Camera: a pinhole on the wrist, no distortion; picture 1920 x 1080 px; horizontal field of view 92.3 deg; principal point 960.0 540.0 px. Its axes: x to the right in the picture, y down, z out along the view. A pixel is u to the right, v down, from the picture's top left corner.
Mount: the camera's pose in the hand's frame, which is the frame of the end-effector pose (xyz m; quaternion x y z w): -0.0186 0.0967 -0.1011 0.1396 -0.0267 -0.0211 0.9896
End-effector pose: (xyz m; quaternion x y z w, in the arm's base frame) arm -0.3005 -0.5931 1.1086 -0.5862 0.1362 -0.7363 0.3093
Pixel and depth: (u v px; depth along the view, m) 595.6 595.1 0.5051
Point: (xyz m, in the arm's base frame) 0.0909 -0.3769 1.0241
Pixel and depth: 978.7 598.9 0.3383
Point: -0.0719 -0.5554 1.1344
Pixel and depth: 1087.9 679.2 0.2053
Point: -0.1798 -0.6281 1.0982
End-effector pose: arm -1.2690 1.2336 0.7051 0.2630 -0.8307 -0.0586 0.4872
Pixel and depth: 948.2 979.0 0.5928
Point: -1.7855 1.3474 0.4547
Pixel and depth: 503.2 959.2 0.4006
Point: -1.5162 1.4438 0.4153
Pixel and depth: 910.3 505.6 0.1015
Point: -1.2780 1.3052 0.7074
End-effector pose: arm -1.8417 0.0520 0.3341 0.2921 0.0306 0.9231 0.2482
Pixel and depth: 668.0 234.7 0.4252
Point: -1.5021 0.0721 0.4248
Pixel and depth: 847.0 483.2 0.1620
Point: -1.7987 -0.0135 0.3595
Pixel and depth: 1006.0 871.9 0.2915
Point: -1.7650 -0.0768 0.5208
